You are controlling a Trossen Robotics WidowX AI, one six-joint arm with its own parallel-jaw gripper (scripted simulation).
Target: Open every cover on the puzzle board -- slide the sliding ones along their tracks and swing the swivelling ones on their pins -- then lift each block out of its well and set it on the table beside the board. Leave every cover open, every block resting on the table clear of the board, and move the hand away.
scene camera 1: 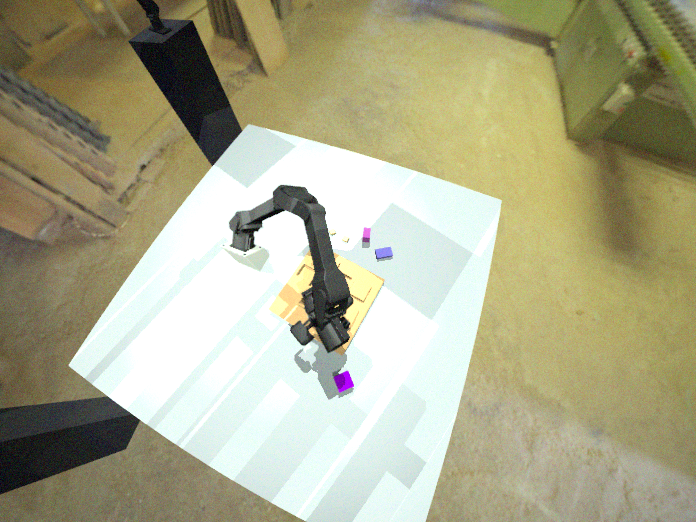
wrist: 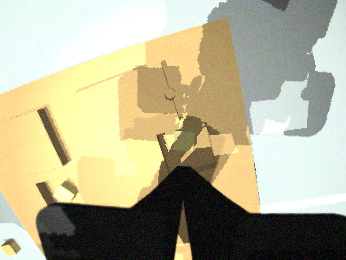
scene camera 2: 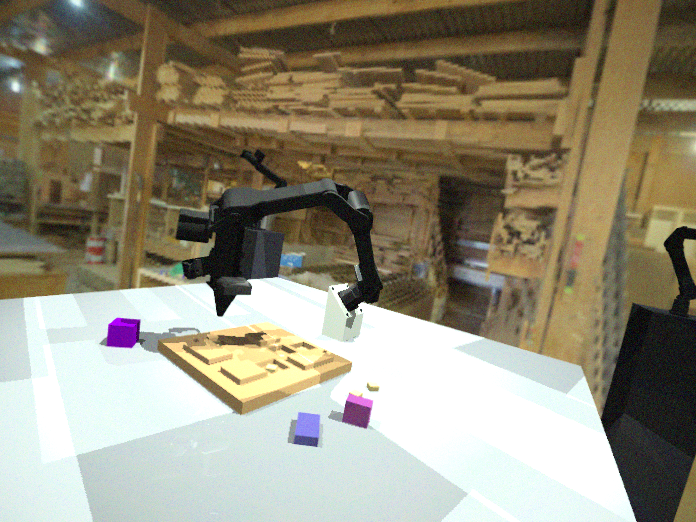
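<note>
Shut and holding nothing, the gripper (scene camera 2: 219, 316) can also be seen in the wrist view (wrist: 183, 172). The scene has a purple block (scene camera 2: 122, 332), a lavender block (scene camera 2: 307, 427) and a pink block (scene camera 2: 357, 411). In the wrist view the lavender block is out of frame, and in the wrist view the pink block is out of frame as well.
</note>
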